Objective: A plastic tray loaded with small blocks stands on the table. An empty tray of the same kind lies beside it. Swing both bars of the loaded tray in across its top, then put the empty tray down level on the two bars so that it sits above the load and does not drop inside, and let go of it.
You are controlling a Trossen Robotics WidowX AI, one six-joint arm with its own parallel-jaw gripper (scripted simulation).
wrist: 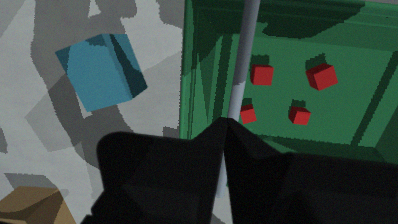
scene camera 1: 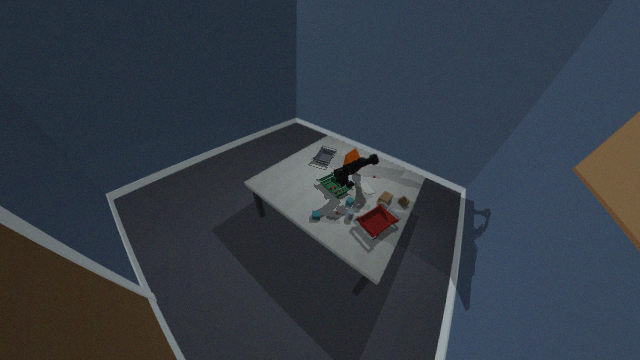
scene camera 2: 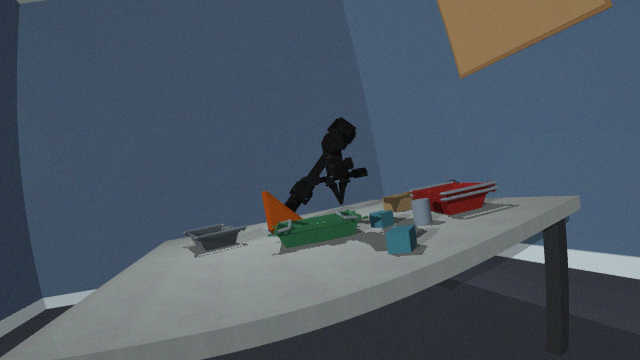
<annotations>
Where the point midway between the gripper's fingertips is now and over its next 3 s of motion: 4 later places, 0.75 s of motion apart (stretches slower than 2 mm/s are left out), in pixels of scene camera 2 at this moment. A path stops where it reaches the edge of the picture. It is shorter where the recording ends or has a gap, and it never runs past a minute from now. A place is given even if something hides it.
My gripper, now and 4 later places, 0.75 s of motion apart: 341, 204; 284, 198; 228, 212; 229, 229; 232, 237
</annotations>
